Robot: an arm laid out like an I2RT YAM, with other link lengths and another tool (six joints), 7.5 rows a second.
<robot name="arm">
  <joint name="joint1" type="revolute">
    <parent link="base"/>
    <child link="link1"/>
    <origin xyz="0 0 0.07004" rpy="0 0 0"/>
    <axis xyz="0 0 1"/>
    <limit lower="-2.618" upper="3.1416"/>
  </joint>
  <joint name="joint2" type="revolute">
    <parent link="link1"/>
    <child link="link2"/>
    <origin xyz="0.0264 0.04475 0.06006" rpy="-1.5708 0 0"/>
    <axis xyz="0 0 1"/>
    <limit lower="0" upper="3.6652"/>
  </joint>
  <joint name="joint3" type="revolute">
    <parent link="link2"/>
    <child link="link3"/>
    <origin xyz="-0.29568 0 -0.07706" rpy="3.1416 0 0"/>
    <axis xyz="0 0 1"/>
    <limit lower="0" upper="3.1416"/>
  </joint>
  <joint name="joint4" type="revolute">
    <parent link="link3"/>
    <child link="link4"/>
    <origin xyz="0.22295 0.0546 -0.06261" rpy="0 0 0"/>
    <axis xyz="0 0 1"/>
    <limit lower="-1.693" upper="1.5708"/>
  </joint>
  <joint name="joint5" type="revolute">
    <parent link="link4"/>
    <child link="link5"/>
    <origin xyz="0.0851 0.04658 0.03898" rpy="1.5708 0 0"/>
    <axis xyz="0 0 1"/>
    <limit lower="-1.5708" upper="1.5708"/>
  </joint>
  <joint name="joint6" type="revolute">
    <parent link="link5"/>
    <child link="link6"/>
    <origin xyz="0.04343 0 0.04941" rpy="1.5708 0 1.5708"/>
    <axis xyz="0 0 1"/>
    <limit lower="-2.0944" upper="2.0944"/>
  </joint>
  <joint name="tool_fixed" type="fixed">
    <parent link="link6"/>
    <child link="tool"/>
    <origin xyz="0 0.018 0.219" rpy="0 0.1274 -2.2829"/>
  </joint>
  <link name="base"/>
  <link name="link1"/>
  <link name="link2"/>
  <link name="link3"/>
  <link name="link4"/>
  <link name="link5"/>
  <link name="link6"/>
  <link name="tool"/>
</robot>
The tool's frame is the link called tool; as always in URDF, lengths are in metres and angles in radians.
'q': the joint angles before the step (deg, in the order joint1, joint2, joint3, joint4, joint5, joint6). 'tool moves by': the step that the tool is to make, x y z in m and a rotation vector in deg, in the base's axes. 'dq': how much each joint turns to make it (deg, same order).
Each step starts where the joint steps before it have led.
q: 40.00 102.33 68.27 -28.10 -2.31 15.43
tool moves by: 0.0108 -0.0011 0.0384 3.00 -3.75 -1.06
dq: -0.90 -4.94 0.53 -0.66 0.15 0.10
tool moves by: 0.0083 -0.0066 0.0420 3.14 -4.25 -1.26
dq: -1.17 -5.78 0.02 -0.53 0.20 -0.04
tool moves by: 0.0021 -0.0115 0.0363 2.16 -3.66 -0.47
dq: -1.39 -5.45 0.01 -1.27 -0.21 -1.03
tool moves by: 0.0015 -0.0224 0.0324 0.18 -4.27 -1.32
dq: -1.42 -5.59 -0.07 -2.00 1.63 -1.70
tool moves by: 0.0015 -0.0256 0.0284 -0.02 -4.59 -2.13
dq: -1.48 -5.58 -0.94 -0.85 2.24 -1.49
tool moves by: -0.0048 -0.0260 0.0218 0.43 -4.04 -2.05
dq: -1.69 -6.16 -2.37 -0.11 1.43 -1.20
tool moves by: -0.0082 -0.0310 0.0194 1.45 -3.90 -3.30
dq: -2.51 -7.21 -3.30 0.20 1.08 -0.16
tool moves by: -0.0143 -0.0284 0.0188 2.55 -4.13 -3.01
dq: -2.78 -8.25 -3.73 0.30 0.05 0.39
